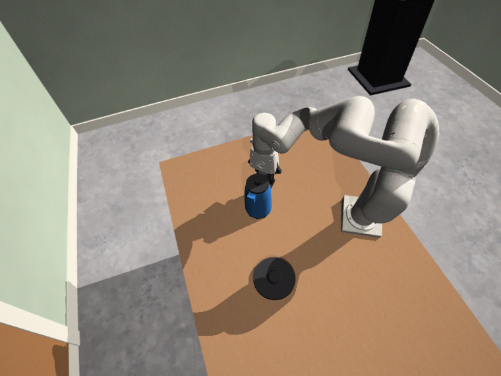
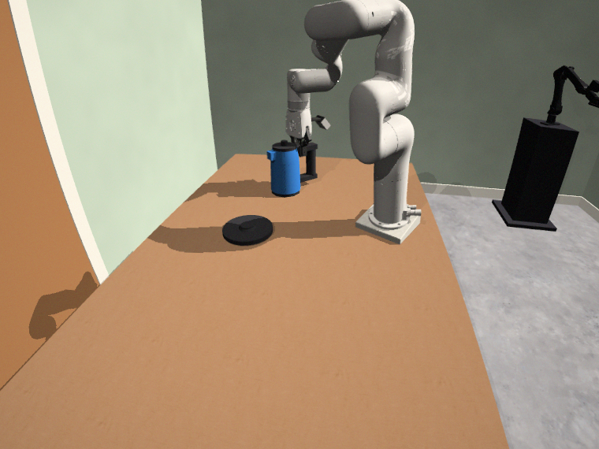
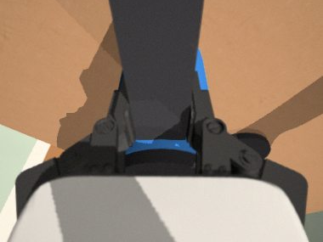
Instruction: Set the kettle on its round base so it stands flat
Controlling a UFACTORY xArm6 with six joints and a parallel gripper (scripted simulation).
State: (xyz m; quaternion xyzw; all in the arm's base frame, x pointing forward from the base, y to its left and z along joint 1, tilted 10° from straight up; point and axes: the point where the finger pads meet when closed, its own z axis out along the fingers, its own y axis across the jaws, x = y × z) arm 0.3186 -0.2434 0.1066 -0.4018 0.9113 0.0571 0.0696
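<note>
The blue kettle is 2 cm ahead of my hand, 2 cm to the left of it and 5 cm below it. From my hand the other things lie so: round black base (8 cm ahead, 34 cm to the left, 14 cm below).
</note>
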